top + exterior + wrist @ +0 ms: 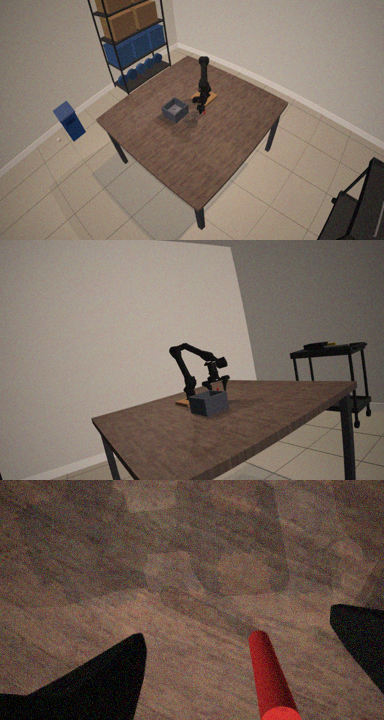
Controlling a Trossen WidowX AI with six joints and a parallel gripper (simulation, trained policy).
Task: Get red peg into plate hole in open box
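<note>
Right now the red peg is 20 mm to the left of my gripper tip, 20 mm behind it and 10 mm below it. The rest, counted from my gripper tip: plate: 200 mm to the right, 100 mm ahead; blue-grey box: 200 mm to the right, 100 mm ahead, 20 mm below.
</note>
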